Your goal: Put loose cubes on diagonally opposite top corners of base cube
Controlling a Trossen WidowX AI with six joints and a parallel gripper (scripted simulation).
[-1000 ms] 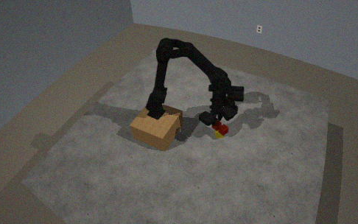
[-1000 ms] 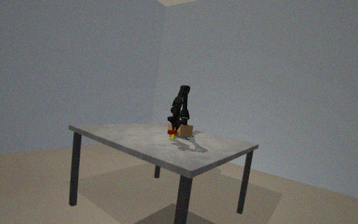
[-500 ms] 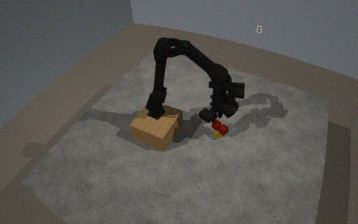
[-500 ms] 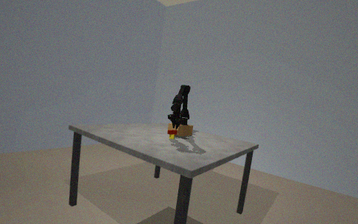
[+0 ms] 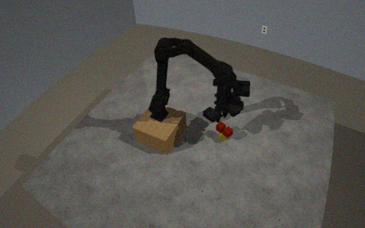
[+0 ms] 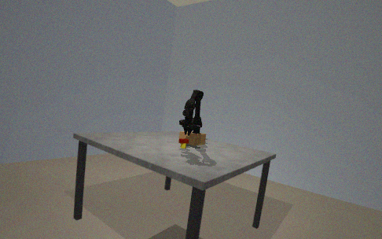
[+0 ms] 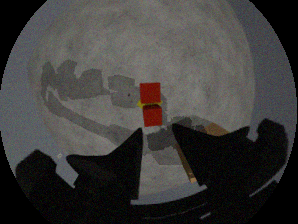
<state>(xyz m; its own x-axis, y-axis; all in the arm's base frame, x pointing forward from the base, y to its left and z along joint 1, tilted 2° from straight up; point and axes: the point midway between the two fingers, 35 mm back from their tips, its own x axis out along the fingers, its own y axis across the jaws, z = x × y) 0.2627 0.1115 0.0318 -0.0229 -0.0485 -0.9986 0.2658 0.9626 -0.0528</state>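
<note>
Now: the red cube 50 mm below my gripper tip. From my gripper tip the other things lie so: yellow cube (90 mm below, 20 mm ahead).
</note>
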